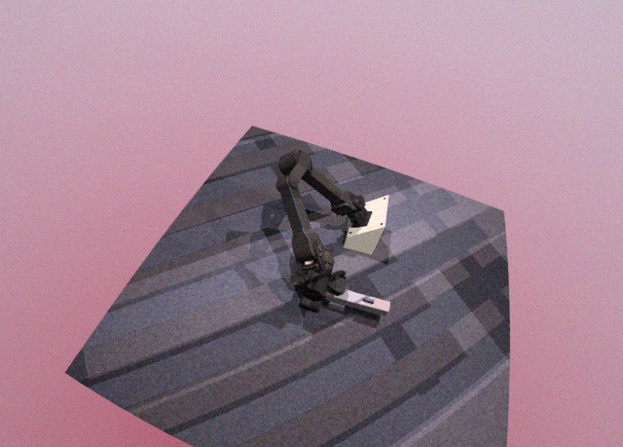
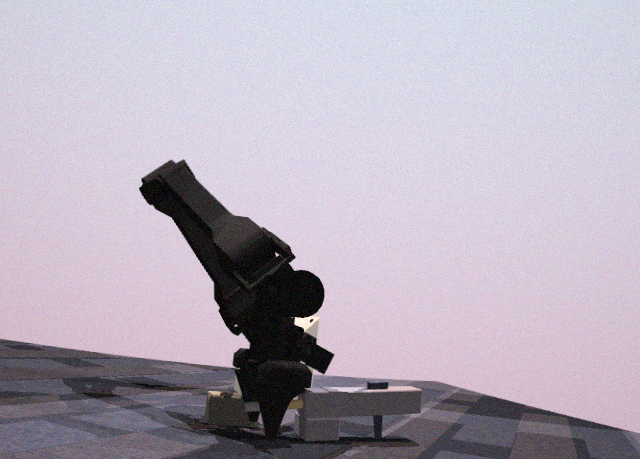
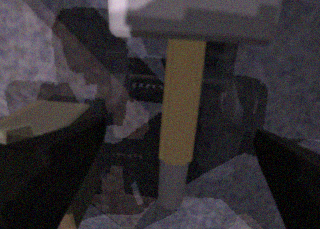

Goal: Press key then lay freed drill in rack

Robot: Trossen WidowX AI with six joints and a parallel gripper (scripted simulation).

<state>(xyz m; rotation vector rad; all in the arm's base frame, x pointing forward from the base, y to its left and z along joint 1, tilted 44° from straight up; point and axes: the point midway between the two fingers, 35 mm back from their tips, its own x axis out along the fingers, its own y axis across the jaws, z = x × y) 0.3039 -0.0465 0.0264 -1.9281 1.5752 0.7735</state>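
The drill is 1 cm behind my gripper tip, 4 cm to the left of it and 4 cm above it. The rest, counted from my gripper tip: pale housing block 2 cm behind, 14 cm to the left, 4 cm above; tan block 7 cm behind, 4 cm to the right, 1 cm above; dark blue key 2 cm behind, 17 cm to the left, 4 cm above.
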